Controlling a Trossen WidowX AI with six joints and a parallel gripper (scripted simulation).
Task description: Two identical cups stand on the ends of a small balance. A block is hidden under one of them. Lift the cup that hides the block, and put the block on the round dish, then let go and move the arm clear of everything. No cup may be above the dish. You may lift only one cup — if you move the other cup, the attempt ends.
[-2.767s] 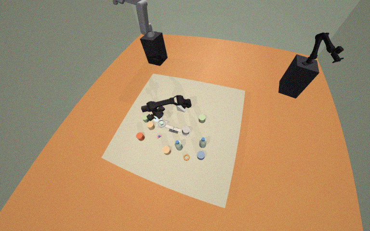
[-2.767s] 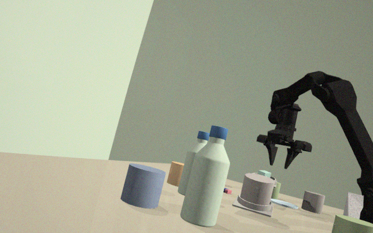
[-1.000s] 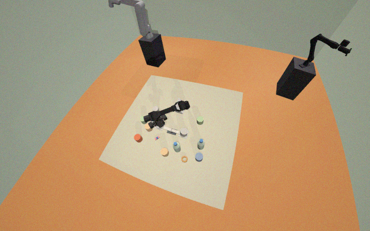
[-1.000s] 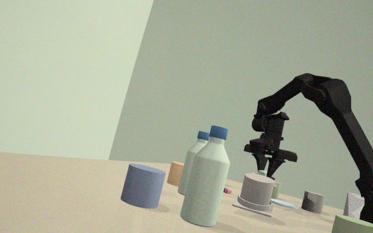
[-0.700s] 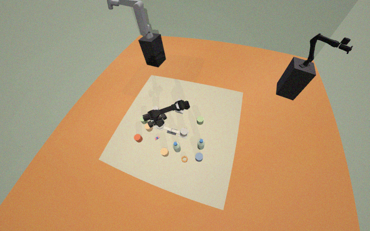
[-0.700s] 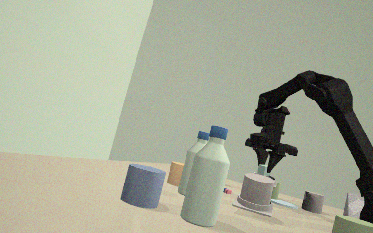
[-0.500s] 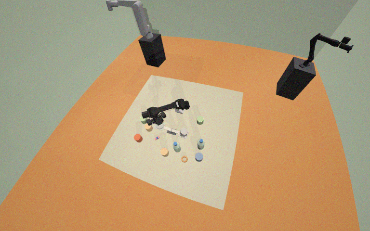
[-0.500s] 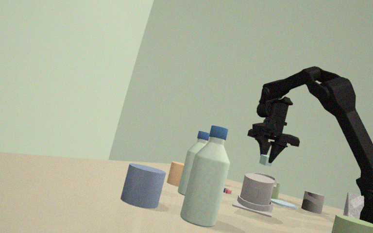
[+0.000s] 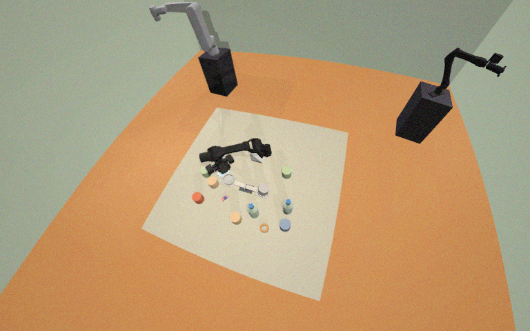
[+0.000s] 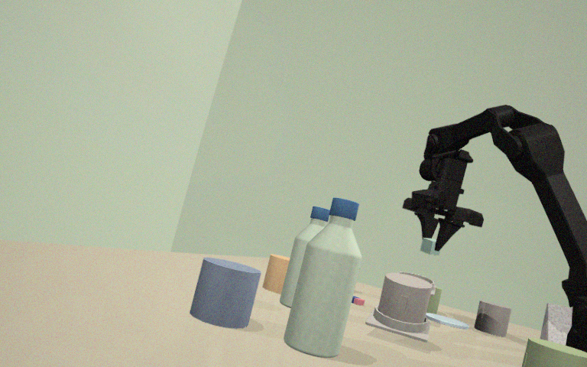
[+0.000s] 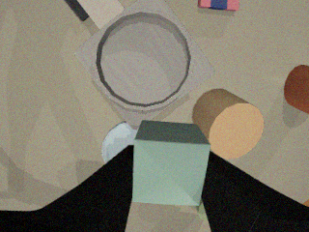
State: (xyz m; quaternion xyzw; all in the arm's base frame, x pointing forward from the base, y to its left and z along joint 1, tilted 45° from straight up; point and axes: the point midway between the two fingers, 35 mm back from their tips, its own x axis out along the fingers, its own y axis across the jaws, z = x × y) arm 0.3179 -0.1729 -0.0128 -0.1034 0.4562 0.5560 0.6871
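The pale blue round dish lies 15 cm below my gripper tip, 8 cm to the right of it and 6 cm behind it. Round my gripper tip: red-blue piece: 15 cm below, 13 cm ahead, 6 cm to the left; mint-green block: 1 cm above; balance beam: 16 cm to the left, 12 cm below, 1 cm behind.
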